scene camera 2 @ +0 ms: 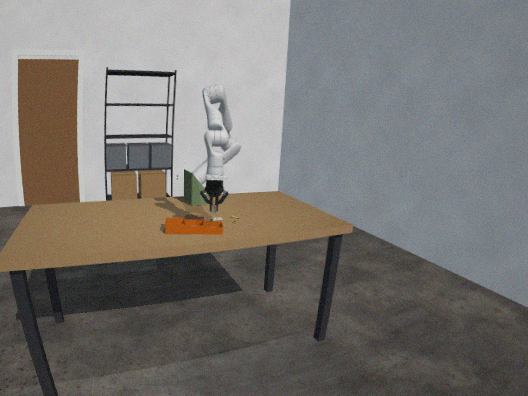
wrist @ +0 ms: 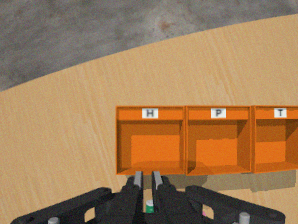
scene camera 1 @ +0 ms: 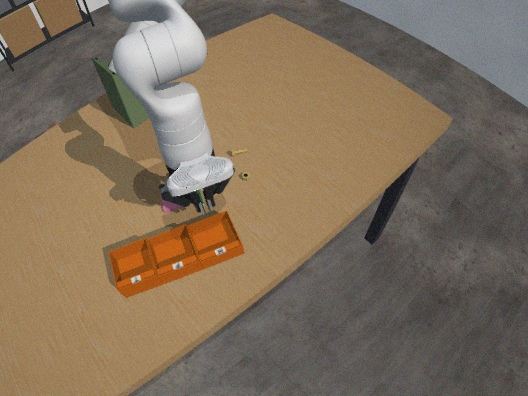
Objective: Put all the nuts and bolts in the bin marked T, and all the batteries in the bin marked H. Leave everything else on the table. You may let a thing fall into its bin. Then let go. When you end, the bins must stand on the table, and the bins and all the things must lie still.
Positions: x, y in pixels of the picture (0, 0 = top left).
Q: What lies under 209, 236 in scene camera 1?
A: An orange bin unit.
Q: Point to an orange bin unit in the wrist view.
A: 220, 139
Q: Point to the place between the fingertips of my gripper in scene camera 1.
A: At 206, 208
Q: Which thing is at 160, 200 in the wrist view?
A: My gripper.
